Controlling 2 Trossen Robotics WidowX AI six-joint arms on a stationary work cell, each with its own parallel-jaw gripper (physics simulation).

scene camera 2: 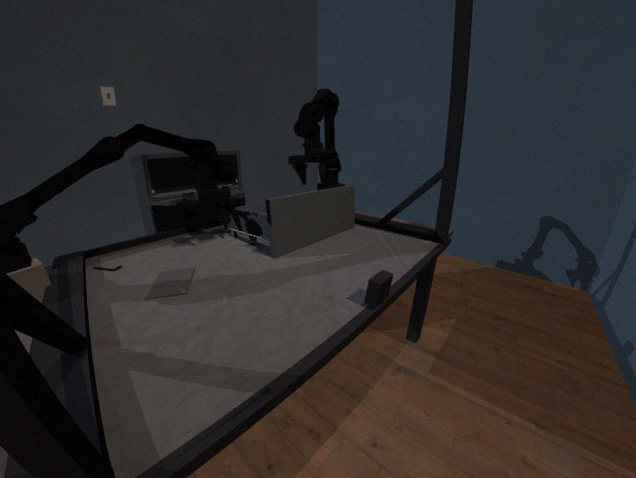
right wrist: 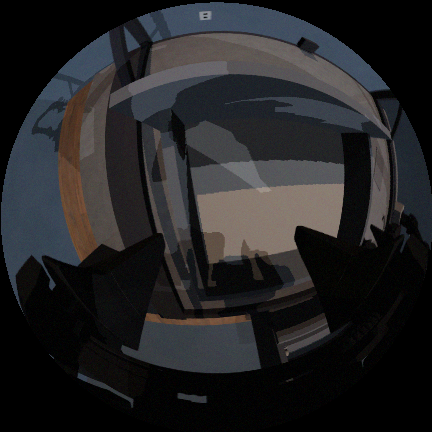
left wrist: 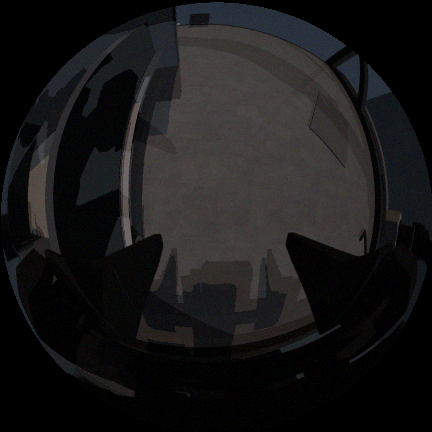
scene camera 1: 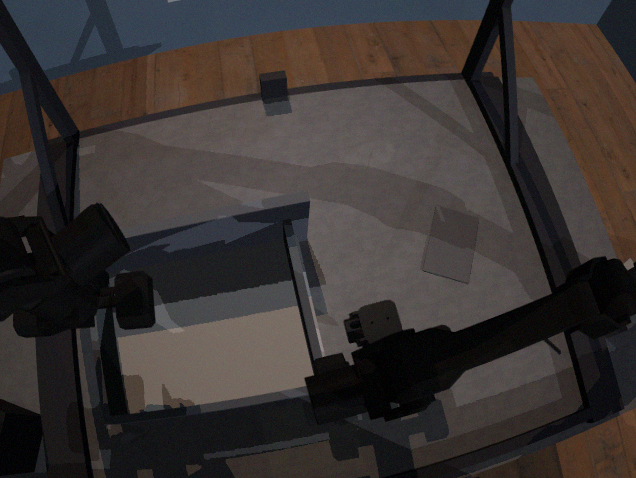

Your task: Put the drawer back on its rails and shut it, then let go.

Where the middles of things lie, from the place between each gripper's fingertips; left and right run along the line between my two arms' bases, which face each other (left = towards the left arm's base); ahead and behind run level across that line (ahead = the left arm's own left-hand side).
Now: the grey drawer (scene camera 1: 235,327) 250 mm to the right of my left hand, 100 mm behind it and 40 mm above it. Also, from my left hand: flat grey sheet (scene camera 2: 168,283) (190 mm to the left, 160 mm behind, 40 mm below); small dark block (scene camera 2: 378,288) (540 mm behind, 50 mm to the right, 10 mm below).
Right now my right hand is 110 mm to the right of the grey drawer and 80 mm above it. Round my right hand: flat grey sheet 60 mm behind, 550 mm to the left, 160 mm below; small dark block 440 mm behind, 300 mm to the left, 130 mm below.
